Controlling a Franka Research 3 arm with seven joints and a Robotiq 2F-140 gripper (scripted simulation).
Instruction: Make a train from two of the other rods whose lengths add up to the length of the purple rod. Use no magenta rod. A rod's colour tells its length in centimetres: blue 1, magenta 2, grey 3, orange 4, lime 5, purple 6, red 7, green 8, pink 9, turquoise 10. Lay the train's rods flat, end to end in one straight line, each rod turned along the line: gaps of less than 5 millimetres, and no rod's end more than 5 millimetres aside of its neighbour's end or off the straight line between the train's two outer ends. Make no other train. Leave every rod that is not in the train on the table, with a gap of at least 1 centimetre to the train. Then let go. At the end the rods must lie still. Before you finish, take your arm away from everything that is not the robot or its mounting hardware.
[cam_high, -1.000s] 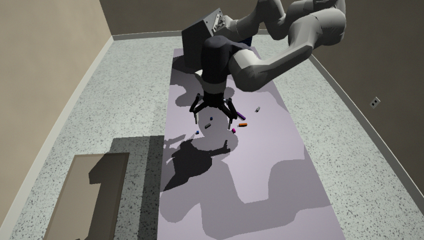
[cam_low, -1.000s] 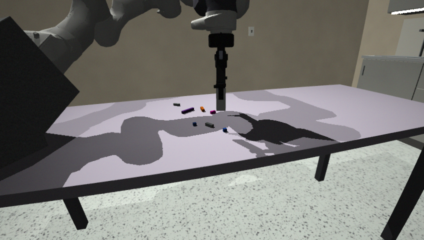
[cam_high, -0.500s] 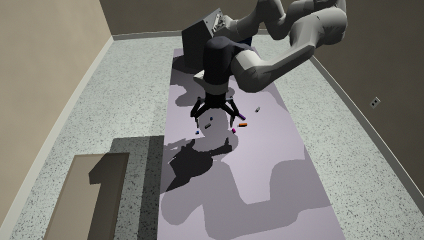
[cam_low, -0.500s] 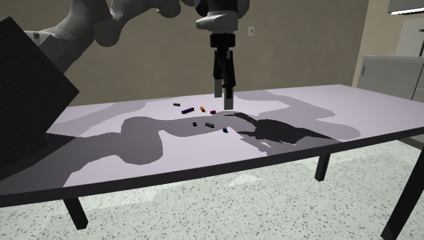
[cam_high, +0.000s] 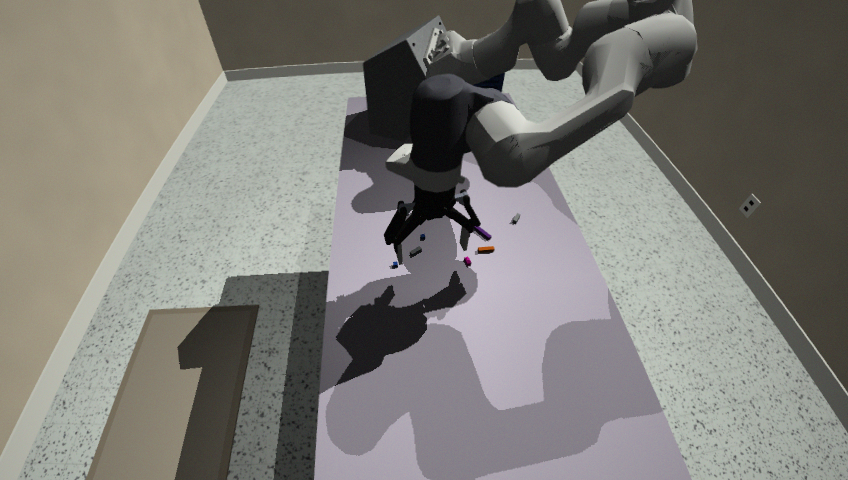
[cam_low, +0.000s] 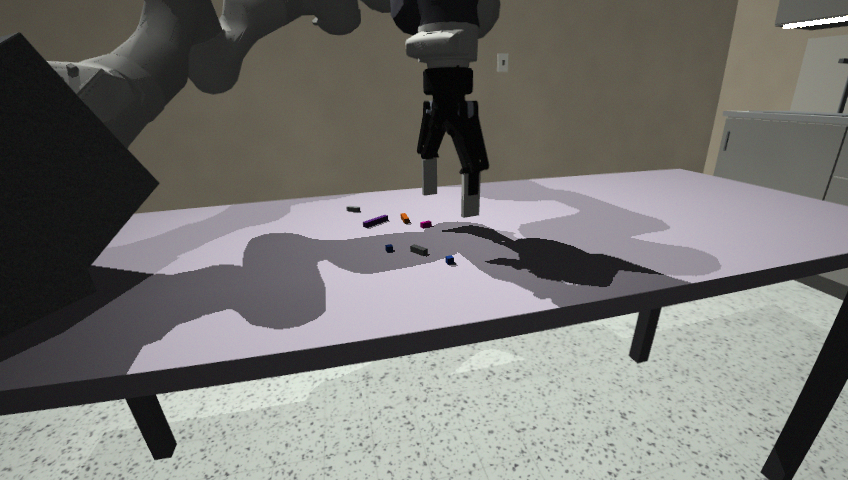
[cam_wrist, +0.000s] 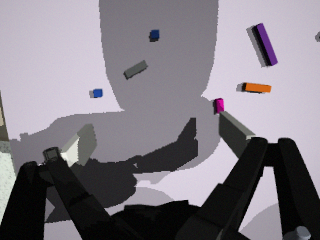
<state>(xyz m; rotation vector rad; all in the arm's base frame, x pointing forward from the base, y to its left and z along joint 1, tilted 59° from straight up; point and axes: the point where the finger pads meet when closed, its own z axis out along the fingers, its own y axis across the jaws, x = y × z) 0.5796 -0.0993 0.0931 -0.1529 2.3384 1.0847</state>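
Right now my hand is 9 cm to the right of the magenta rod, 7 cm above it and 3 cm past it. The rest, counted from my hand: purple rod (14 cm behind, 12 cm to the left, 7 cm below); then orange rod (13 cm to the left, 8 cm behind, 7 cm below).
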